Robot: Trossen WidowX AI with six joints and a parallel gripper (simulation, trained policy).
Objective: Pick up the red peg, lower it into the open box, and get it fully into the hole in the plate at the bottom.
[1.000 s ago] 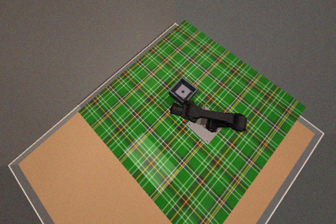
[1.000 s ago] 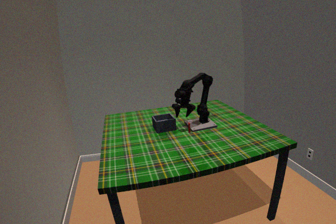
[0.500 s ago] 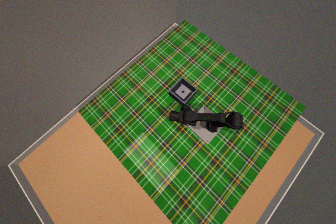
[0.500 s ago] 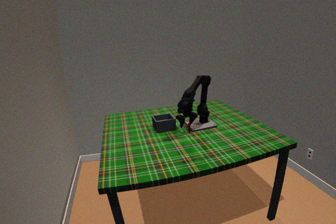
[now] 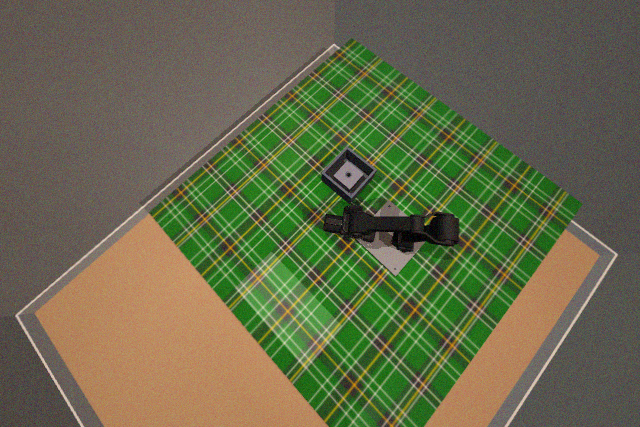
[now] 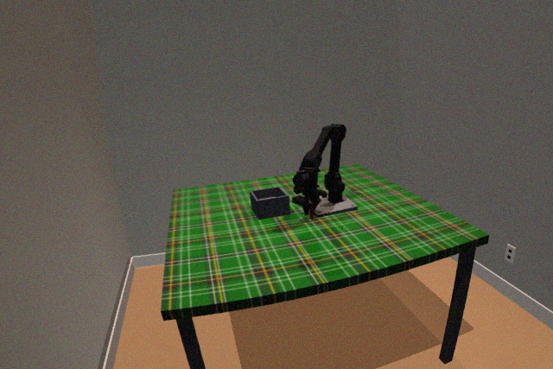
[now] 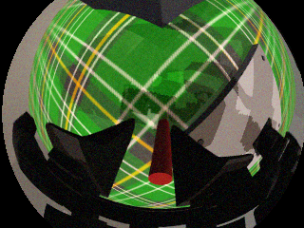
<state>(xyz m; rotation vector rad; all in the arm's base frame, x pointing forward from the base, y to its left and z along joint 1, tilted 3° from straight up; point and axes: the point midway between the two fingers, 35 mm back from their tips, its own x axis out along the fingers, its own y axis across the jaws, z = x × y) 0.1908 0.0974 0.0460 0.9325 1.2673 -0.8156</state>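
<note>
Now: the light plate 180 mm to the right of my gripper tip, 130 mm ahead of it and 20 mm above it. The rest, counted from my gripper tip: red peg: 20 mm above, 10 mm behind; then dark grey box: 180 mm to the right, 130 mm ahead.
</note>
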